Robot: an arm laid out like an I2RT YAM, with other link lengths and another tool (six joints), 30 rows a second.
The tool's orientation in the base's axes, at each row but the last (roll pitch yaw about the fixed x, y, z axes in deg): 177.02 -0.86 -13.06; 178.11 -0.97 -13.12; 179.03 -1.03 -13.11; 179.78 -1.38 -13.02; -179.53 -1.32 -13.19; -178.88 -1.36 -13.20; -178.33 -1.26 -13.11; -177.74 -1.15 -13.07; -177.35 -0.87 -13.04; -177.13 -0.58 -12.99
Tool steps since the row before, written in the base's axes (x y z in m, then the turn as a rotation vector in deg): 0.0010 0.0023 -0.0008 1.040 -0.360 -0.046; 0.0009 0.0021 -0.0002 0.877 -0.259 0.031; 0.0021 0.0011 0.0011 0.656 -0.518 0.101; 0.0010 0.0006 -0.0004 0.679 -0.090 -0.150; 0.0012 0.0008 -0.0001 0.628 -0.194 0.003; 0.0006 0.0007 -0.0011 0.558 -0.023 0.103; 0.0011 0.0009 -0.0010 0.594 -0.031 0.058; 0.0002 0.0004 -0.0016 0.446 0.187 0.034; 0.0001 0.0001 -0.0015 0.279 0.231 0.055; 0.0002 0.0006 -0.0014 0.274 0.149 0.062
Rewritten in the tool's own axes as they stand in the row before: 0.0004 -0.0025 0.0007 1.094 0.112 0.068; 0.0004 -0.0023 0.0001 0.913 0.054 -0.014; 0.0018 -0.0015 -0.0011 0.758 0.357 -0.081; 0.0008 -0.0008 0.0004 0.678 -0.066 0.166; 0.0010 -0.0011 0.0001 0.656 0.046 0.012; 0.0004 -0.0008 0.0011 0.551 -0.107 -0.088; 0.0008 -0.0011 0.0011 0.587 -0.106 -0.042; 0.0001 -0.0004 0.0016 0.393 -0.284 -0.015; 0.0001 -0.0001 0.0015 0.220 -0.290 -0.038; 0.0000 -0.0006 0.0014 0.234 -0.210 -0.049
